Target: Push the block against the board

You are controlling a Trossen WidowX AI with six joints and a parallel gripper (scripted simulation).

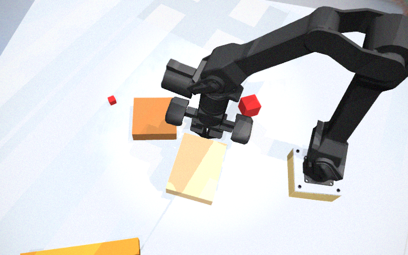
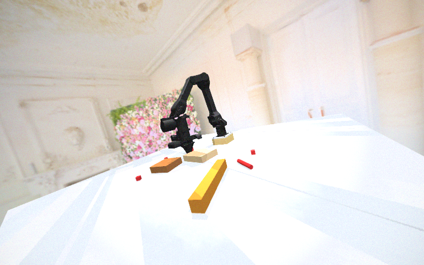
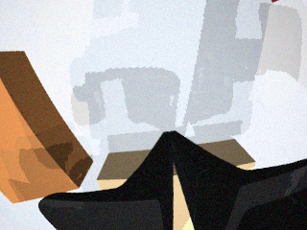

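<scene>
My gripper tip is 10 mm short of the pale cream board, 80 mm to the right of it and 10 mm below it. Round my gripper tip: long orange bar (200 mm ahead, 310 mm to the left, 10 mm above); then brown block (130 mm ahead, 20 mm to the right, 10 mm above).
</scene>
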